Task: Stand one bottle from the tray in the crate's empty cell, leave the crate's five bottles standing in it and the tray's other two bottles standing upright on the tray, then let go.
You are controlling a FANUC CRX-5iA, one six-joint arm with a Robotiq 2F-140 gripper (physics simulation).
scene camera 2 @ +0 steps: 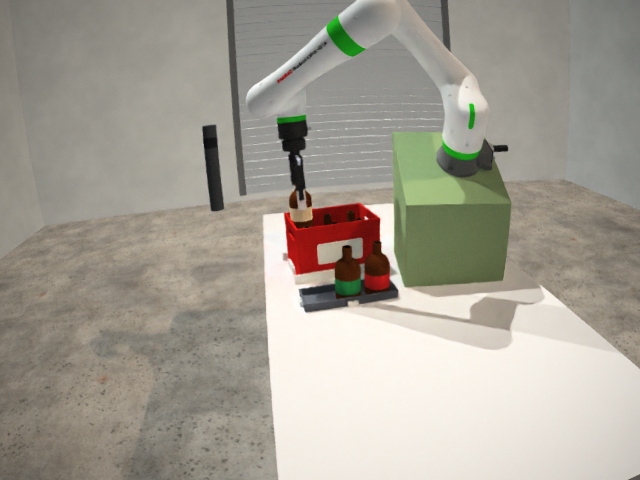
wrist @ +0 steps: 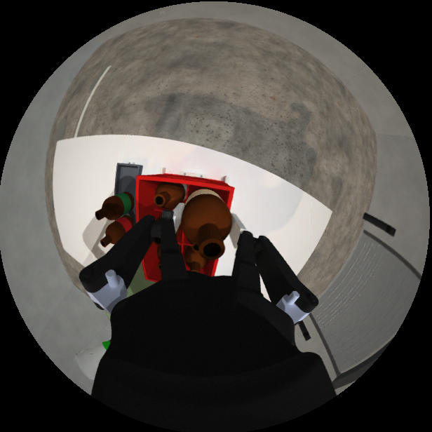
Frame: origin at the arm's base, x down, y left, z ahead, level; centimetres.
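Seen in the pictures: gripper, fingertip midpoint: (scene camera 2: 300, 206); arm's base, link origin: (scene camera 2: 458, 161).
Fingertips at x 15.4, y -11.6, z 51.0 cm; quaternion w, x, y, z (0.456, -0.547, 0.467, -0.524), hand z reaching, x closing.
Offsets run from my fingertips to a thing's middle. "spot": to the spot under its first point. Level surfaces: height alone.
My gripper (scene camera 2: 301, 196) (wrist: 206, 215) is shut on a brown bottle with a cream label @[dx -1.2, dy +0.0, dz -0.1 cm] (scene camera 2: 300, 212) (wrist: 206, 217). The bottle is upright at the far left corner of the red crate @[dx +11.5, dy +3.4, dz -9.6 cm] (scene camera 2: 305, 252) (wrist: 141, 200) in the scene view; its lower part is hidden behind the crate wall, its label still shows at and above the rim. Several brown bottles stand in the crate, partly hidden; one (wrist: 170, 195) is beside the held bottle. On the dark tray @[spot: dx +19.8, dy +27.5, dz -2.6 cm] (scene camera 2: 317, 298) (wrist: 127, 177) stand upright a green-labelled bottle @[dx +12.0, dy +27.7, dz -11.6 cm] (scene camera 2: 347, 272) (wrist: 116, 206) and a red-labelled bottle @[dx +12.0, dy +26.2, dz -20.4 cm] (scene camera 2: 376, 268) (wrist: 117, 231).
The crate and the tray are on a white table @[dx +20.3 cm] (scene camera 2: 413, 392) (wrist: 85, 165), the tray in front of the crate. A green block (scene camera 2: 454, 242) carries the arm's base to the right of the crate. A dark post (scene camera 2: 213, 173) shows at the left.
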